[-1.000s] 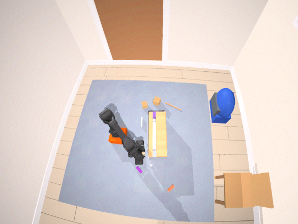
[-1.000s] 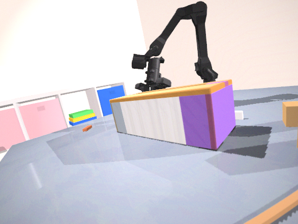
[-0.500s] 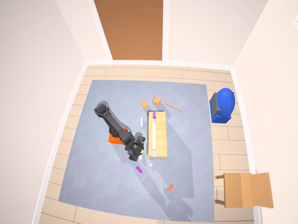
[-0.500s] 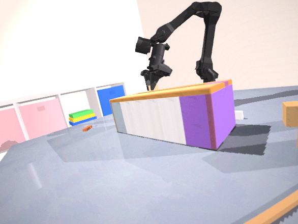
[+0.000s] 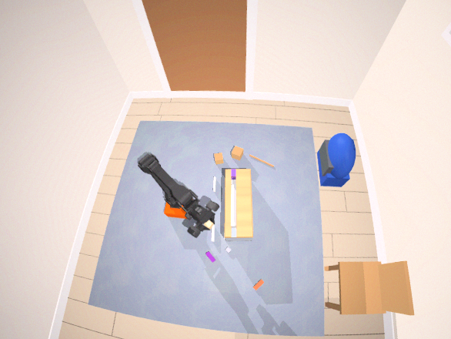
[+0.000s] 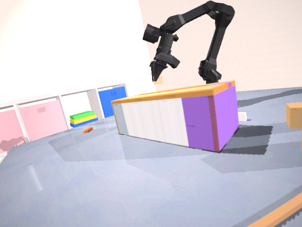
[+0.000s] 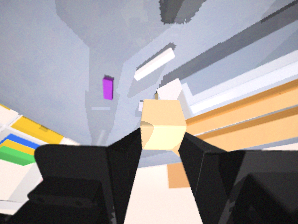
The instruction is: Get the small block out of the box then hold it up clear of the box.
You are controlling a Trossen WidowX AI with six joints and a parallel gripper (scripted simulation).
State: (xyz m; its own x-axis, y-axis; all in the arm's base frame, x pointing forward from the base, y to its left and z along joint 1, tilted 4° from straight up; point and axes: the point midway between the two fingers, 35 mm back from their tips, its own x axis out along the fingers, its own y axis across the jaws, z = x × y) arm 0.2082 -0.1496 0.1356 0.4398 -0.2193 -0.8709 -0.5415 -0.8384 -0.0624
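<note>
Right now my gripper tip is 2 cm past the tan block and 1 cm to the right of it. The rest, counted from my gripper tip: long box (9 cm ahead, 15 cm to the left, 11 cm below); grey metal block (8 cm ahead, 9 cm to the right, 16 cm below); thin stick (27 cm ahead, 47 cm to the left, 17 cm below).
</note>
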